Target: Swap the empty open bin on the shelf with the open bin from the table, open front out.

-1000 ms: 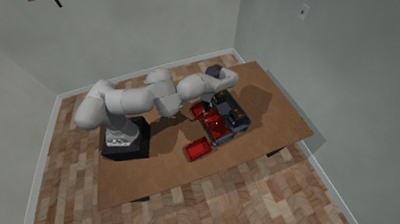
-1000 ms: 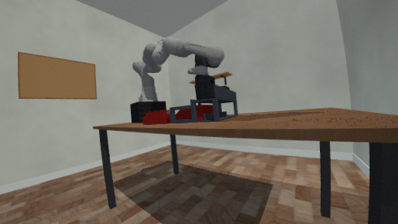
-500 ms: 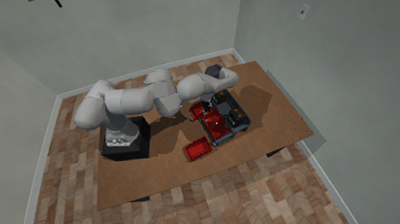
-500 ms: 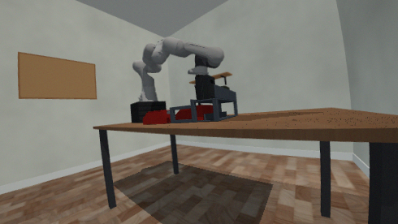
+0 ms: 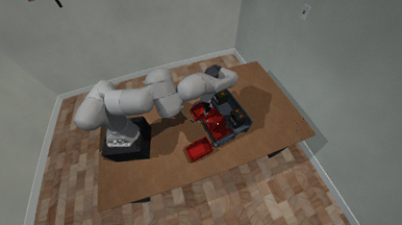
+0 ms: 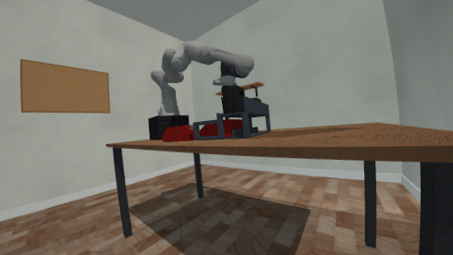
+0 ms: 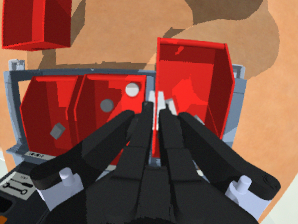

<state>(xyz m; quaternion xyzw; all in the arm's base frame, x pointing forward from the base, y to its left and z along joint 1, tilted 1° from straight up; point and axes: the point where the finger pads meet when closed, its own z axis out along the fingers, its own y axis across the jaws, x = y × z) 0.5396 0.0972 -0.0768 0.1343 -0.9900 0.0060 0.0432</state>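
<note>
The grey shelf lip lies 8 cm to the right of my hand, 8 cm below it and 3 cm behind it. The rest, counted from my hand: black box: 19 cm ahead, 14 cm to the right, 7 cm above.
</note>
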